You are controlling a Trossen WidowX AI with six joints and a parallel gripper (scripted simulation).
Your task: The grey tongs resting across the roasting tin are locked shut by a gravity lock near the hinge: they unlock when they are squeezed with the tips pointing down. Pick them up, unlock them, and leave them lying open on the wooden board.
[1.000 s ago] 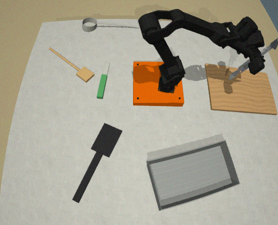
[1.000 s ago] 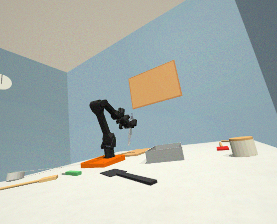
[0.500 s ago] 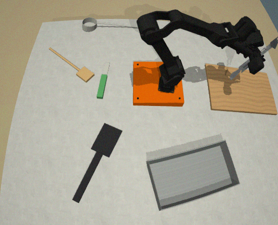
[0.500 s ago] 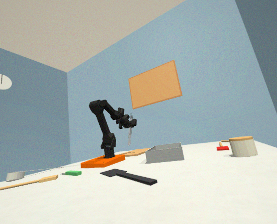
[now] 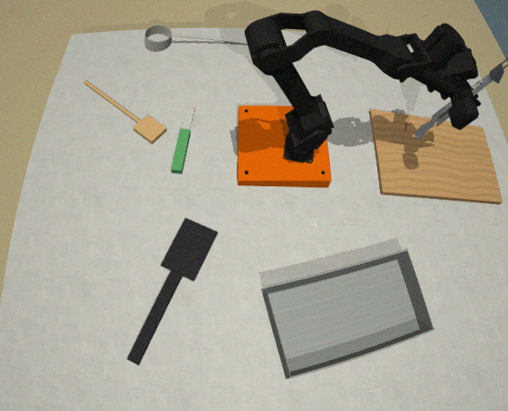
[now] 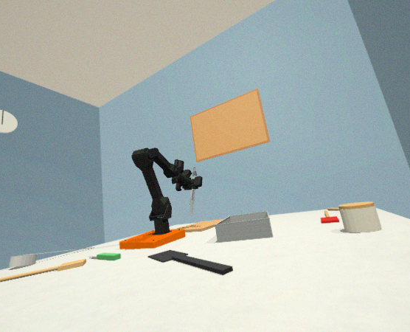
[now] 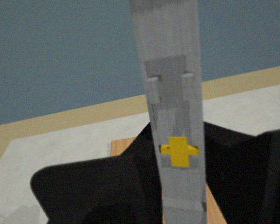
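Right now my gripper tip is 230 mm above the wooden board. From my gripper tip the other things lie so: roasting tin: 430 mm ahead, 220 mm to the right, 210 mm below; then yellow disc: 320 mm behind, 230 mm below, 100 mm to the right; then yellow lock piece: 30 mm to the right, 20 mm above.
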